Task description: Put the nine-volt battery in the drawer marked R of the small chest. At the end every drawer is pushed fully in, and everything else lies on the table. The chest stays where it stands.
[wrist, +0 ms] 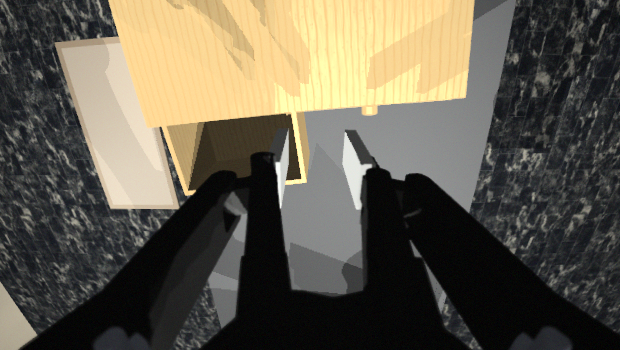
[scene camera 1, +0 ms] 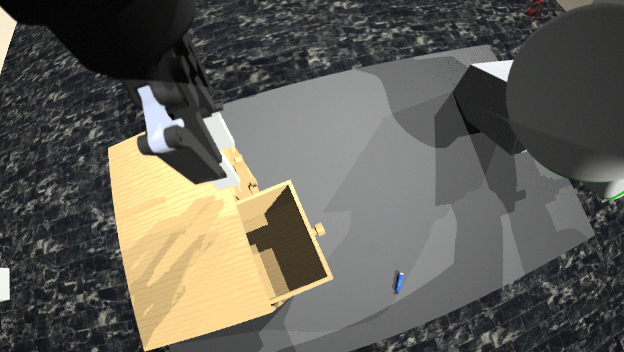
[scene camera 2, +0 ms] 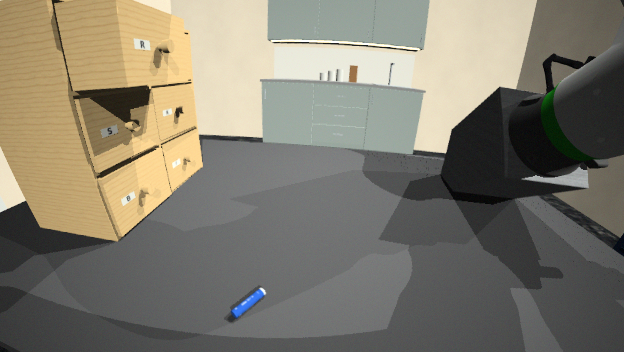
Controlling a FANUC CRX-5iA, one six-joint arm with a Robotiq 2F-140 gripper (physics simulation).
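Frame: origin at the arm's base, x left, y down, z back, level; centimetres.
Where they show: gripper, fingertip midpoint: (wrist: 316,146) (scene camera 1: 225,164); arm's base at its link origin: (scene camera 2: 545,135).
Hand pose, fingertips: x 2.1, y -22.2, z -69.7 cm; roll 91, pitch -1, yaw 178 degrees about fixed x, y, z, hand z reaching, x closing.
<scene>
Each offset is from my fingertips to the top centre of the thing. "spot": to the spot under its first point. Level surfaces: height alone.
The wooden chest @[dx +2.7, dy +6.7, dz -10.6 cm] (scene camera 1: 175,280) (scene camera 2: 25,110) (wrist: 325,50) stands on the grey table. Its top drawer marked R @[dx +9.3, dy +7.7, dz -0.4 cm] (scene camera 1: 260,204) (scene camera 2: 132,65) (wrist: 180,145) is pulled out; no object shows in the visible part of its inside, and part is in shadow. The drawers marked S @[dx +10.4, dy +18.8, dz -7.9 cm] (scene camera 2: 97,147) and B @[dx +10.3, dy +29.8, dz -7.8 cm] (scene camera 2: 120,215) look pushed in. My gripper (scene camera 1: 226,153) (wrist: 316,146) is partly open and empty, high near the chest's front edge, beside the open drawer. In the wrist view, a knob @[spot: dx -6.0, dy +11.9, dz -0.6 cm] (wrist: 369,110) sticks out right of the fingers. The nine-volt battery does not show in any view.
A blue cylindrical battery @[dx +21.9, dy +39.4, dz +25.1 cm] (scene camera 1: 399,283) (scene camera 2: 248,303) lies on the table @[dy +40.4 cm] (scene camera 1: 350,165) (scene camera 2: 300,220) in front of the chest. The dark block at the robot's base (scene camera 1: 482,102) (scene camera 2: 480,145) stands at the opposite end. A pale rectangular panel (wrist: 117,150) shows left in the wrist view.
</scene>
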